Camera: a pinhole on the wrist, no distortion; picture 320 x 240 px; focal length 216.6 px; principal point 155.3 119.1 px. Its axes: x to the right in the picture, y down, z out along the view. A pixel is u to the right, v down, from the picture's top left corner.
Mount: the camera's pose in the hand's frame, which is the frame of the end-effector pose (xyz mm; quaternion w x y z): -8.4 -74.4 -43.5 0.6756 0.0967 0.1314 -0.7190
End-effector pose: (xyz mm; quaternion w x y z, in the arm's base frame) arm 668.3 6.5 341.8 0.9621 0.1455 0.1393 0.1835
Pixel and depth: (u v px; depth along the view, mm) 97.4 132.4 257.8
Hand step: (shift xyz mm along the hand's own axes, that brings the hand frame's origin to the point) 22.0 -92.4 221.5
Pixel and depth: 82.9 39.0 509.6
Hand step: -165.0 -66.2 503.9
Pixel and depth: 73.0 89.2 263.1
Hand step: -27.6 -62.0 239.4
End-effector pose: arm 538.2 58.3 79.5 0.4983 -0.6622 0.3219 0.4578
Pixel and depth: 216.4 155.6 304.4
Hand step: 48.6 -255.6 214.5
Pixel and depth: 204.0 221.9 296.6
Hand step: 138.8 -239.7 208.0
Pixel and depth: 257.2 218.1 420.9
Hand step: 186.0 -406.4 281.1
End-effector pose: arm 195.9 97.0 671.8 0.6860 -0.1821 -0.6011 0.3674
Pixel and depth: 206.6 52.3 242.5
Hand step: -77.6 -202.3 172.3
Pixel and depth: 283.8 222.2 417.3
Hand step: 188.7 -452.4 261.6
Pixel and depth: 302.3 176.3 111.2
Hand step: 20.0 -182.9 36.2
